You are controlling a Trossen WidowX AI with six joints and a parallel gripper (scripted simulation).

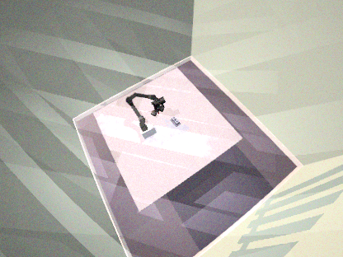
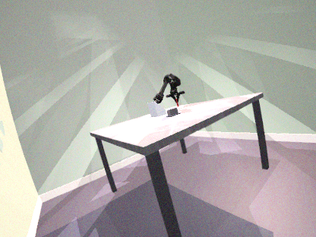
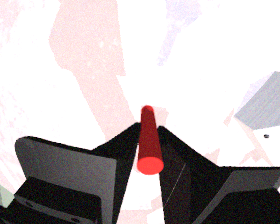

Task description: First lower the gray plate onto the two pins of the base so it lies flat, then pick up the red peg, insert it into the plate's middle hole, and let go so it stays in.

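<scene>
The gray plate is 16 cm to the right of my gripper tip, 14 cm ahead of it and 4 cm below it. Also, from my gripper tip: base: 16 cm to the right, 14 cm ahead, 8 cm below; then red peg: right at my gripper tip.
</scene>
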